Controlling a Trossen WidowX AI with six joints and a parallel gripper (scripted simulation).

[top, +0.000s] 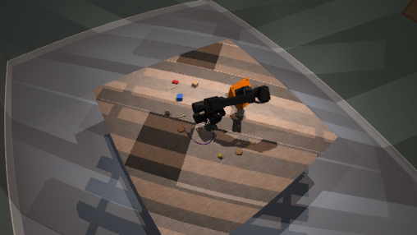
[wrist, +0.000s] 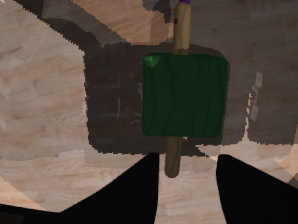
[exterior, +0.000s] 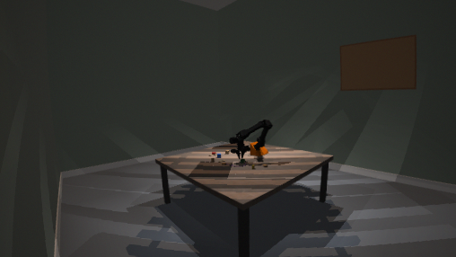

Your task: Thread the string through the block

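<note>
The green wooden block lies 3 cm to the left of my gripper tip and 1 cm below it. From my gripper tip the other things lie so: thin wooden stick (4 cm to the left, 1 cm below); then round wooden button (16 cm ahead, 5 cm to the right, 2 cm below); then cylinder (19 cm to the right, 18 cm ahead, 1 cm below).
</note>
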